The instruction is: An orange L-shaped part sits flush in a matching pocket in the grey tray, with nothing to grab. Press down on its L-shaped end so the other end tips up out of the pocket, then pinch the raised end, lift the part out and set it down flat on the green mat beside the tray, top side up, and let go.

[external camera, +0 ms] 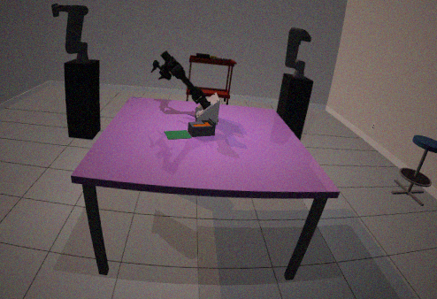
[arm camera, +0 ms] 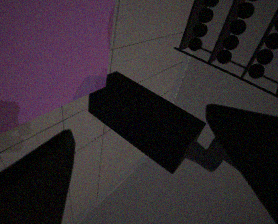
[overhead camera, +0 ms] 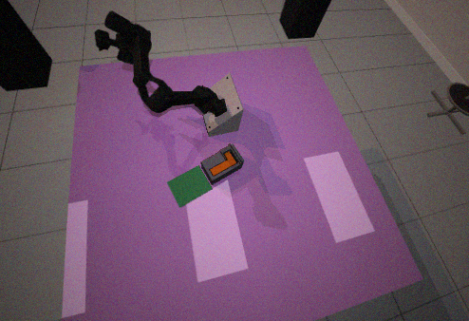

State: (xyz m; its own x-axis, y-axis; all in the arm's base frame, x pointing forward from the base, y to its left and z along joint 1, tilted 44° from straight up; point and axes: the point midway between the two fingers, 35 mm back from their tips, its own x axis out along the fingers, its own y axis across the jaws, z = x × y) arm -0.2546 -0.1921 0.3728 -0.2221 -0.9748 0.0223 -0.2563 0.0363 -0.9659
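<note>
The orange L-shaped part lies 49 cm ahead of my gripper tip, 40 cm to the left of it and 19 cm below it. Round my gripper tip: green mat (54 cm ahead, 26 cm below, 24 cm to the left).
</note>
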